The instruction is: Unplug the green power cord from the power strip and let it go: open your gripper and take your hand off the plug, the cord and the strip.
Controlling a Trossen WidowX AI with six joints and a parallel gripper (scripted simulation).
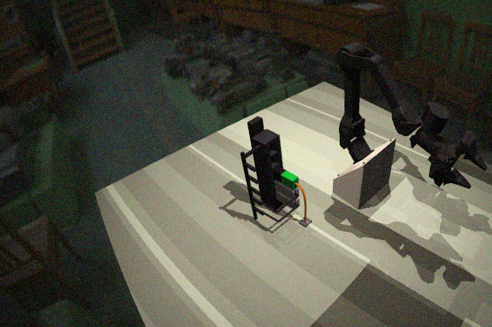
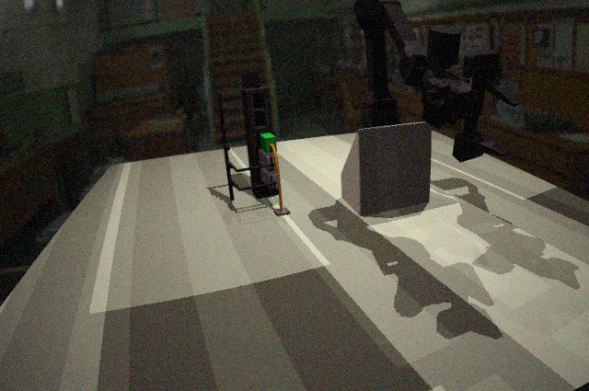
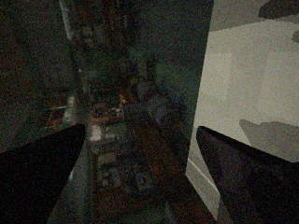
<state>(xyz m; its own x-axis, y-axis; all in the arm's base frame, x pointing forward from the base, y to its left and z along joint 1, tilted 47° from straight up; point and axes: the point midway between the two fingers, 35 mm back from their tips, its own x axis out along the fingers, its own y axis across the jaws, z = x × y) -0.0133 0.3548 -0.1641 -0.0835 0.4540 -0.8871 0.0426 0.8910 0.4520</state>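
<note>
My gripper tip is now 30 cm short of the green plug, 47 cm to the left of it and 8 cm above it.
</note>
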